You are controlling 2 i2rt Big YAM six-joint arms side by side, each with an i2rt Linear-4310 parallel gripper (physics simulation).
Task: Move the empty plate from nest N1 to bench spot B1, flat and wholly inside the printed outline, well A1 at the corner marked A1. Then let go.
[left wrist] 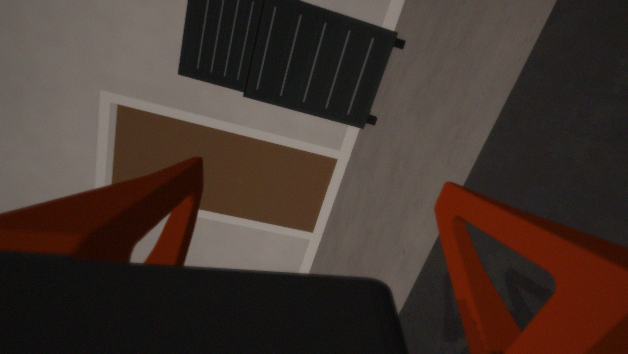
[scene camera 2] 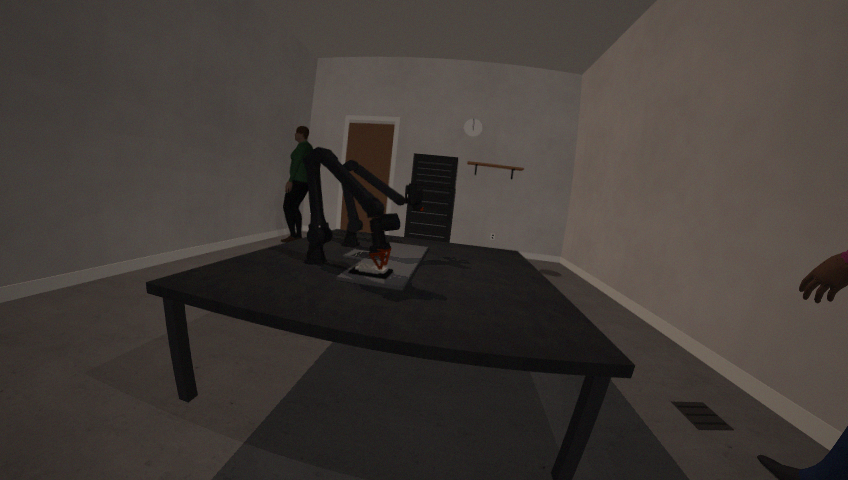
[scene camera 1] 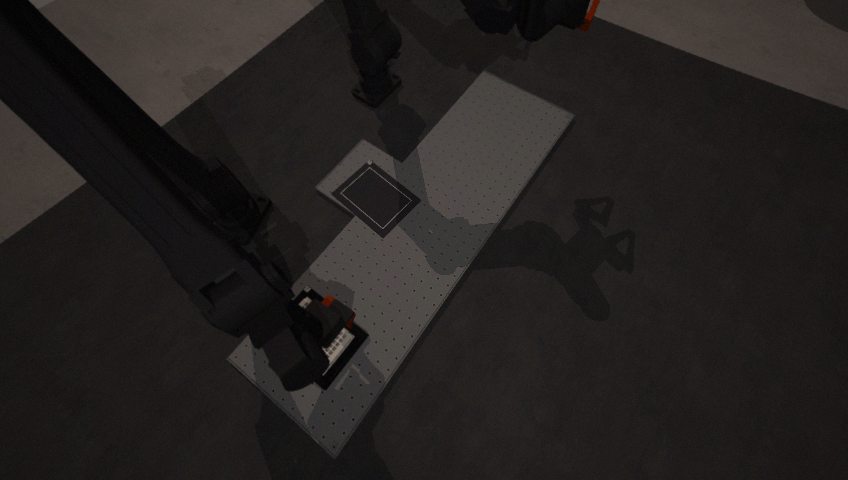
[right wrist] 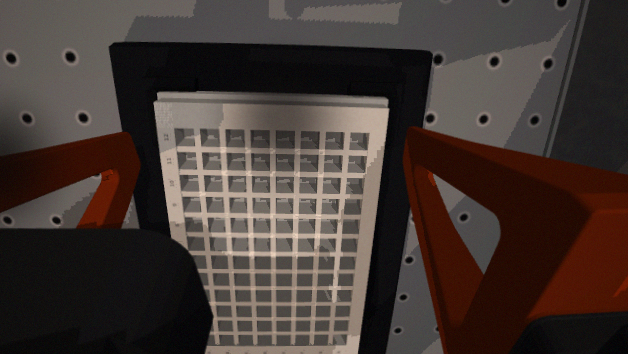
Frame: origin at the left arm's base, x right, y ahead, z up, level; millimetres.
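Seen in the pictures: left gripper, fingertip midpoint: (left wrist: 326,183) (scene camera 2: 421,200); right gripper, fingertip midpoint: (scene camera 2: 383,267) (scene camera 1: 331,349) (right wrist: 268,145); left arm's base at its link origin: (scene camera 2: 350,245) (scene camera 1: 377,88); right arm's base at its link origin: (scene camera 2: 315,261) (scene camera 1: 244,218).
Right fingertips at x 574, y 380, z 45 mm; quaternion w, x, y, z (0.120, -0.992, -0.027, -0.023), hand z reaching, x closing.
Observation:
Offsets run from my right fingertips to a thing's top centre. "*": to the spot under its first point. Level surfaces: height alone.
The white plate @(dz -6, dx +1, dy -49 mm) (scene camera 1: 339,349) (right wrist: 270,220) with square wells sits flat in a black nest @(dz -14, dx +1, dy -49 mm) (scene camera 1: 360,336) (right wrist: 270,67) near the lower end of the perforated board. My right gripper (right wrist: 268,145) is open above the plate, with one finger on each side of it and a gap at both sides; in scene camera 2 the right gripper (scene camera 2: 381,259) is low over the plate. The dark pad with a thin white printed outline @(* dz -30, dx -340, dy -93 mm) (scene camera 1: 406,200) lies on the board's side extension. A small pale mark @(dz -30, dx -370, dy -230 mm) (scene camera 1: 369,162) is at its top corner. My left gripper (left wrist: 326,183) is open and empty, away from the board.
The perforated board @(dz -32 mm) (scene camera 1: 368,285) (scene camera 2: 351,278) lies on the dark table @(dz -45 mm) (scene camera 2: 487,309). The right arm (scene camera 1: 136,172) crosses the left of scene camera 1. The left arm's base (scene camera 1: 376,89) stands behind the board. A person in green (scene camera 2: 301,163) stands beyond the table.

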